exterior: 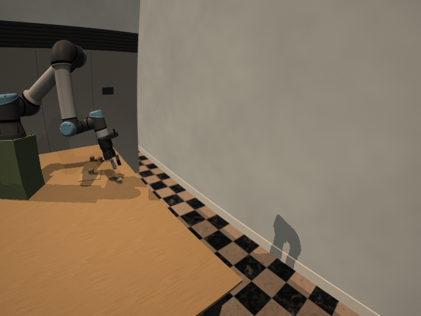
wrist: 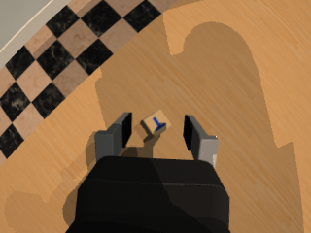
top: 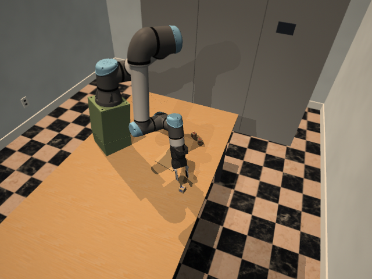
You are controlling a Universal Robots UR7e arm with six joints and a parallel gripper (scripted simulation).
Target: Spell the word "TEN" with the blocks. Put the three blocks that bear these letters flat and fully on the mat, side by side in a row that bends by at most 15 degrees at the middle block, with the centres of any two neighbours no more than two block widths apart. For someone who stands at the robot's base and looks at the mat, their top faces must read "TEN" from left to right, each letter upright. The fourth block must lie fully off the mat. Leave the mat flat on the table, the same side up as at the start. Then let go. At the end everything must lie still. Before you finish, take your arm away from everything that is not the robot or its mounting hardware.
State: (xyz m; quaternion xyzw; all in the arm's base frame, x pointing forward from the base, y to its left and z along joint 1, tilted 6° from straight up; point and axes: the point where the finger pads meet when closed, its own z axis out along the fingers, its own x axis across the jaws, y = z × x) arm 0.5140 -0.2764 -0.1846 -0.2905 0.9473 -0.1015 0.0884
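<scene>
Now: hand 210 mm to the right of the mat, 120 mm above it and 110 mm past it.
</scene>
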